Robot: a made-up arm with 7 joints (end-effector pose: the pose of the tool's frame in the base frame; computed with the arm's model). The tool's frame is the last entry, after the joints.
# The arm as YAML. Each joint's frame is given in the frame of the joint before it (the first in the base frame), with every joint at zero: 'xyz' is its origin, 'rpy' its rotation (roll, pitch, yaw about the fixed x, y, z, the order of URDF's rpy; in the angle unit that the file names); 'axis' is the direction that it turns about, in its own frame. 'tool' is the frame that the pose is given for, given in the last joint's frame.
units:
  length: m
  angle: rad
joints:
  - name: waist
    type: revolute
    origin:
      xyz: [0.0, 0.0, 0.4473]
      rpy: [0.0, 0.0, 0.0]
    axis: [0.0, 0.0, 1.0]
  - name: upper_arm
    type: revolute
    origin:
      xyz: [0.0, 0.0, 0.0]
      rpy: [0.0, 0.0, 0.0]
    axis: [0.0, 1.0, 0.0]
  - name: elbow
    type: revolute
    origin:
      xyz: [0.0, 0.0, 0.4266]
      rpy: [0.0, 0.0, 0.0]
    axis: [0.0, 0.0, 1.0]
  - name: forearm
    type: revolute
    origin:
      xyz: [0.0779, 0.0, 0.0]
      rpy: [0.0, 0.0, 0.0]
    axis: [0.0, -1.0, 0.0]
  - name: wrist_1
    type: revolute
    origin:
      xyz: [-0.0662, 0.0, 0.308]
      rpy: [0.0, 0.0, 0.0]
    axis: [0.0, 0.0, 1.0]
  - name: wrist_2
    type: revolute
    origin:
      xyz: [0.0, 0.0, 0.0]
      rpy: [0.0, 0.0, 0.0]
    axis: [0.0, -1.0, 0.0]
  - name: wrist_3
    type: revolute
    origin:
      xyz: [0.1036, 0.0, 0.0]
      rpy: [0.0, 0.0, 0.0]
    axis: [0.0, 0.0, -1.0]
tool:
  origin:
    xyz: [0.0, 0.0, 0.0]
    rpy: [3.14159, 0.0, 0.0]
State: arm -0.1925 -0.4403 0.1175 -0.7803 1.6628 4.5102 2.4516
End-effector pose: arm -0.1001 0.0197 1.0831 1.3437 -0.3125 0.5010
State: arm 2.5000 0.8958 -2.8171 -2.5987 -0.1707 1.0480 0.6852
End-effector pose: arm 0.1349 0.0068 0.7275 2.0529 -1.4708 -0.8224
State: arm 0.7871 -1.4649 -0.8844 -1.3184 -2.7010 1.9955 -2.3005
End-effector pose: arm -0.1217 -0.6105 0.8101 1.5822 0.9643 -1.3608
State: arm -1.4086 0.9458 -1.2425 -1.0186 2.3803 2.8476 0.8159
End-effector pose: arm -0.2825 -0.5707 0.7540 1.1619 1.6792 -2.1541
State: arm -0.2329 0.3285 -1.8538 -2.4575 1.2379 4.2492 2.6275
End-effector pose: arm -0.0708 -0.2440 0.7803 2.0044 -0.0267 -2.3416
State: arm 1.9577 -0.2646 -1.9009 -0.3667 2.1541 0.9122 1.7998
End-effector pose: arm 0.2018 -0.1408 1.2480 -1.8196 -0.3018 0.8865
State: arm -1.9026 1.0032 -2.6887 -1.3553 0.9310 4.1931 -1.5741
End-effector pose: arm -0.1870 -0.2936 0.9727 -0.3262 0.5758 -2.3395
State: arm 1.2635 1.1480 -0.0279 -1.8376 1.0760 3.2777 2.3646
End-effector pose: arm 0.2717 0.5214 0.2812 -1.3133 2.5649 0.0739
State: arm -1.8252 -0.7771 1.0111 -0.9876 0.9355 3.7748 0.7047
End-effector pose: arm 0.2311 0.2894 1.0391 -0.2147 0.0453 -2.6262
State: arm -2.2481 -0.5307 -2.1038 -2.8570 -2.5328 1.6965 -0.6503
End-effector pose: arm -0.0890 0.2342 0.4285 -1.4545 1.3924 0.7162
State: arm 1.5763 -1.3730 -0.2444 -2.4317 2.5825 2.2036 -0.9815
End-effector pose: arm 0.1151 -0.0716 0.7941 -0.2221 -0.1731 0.2595
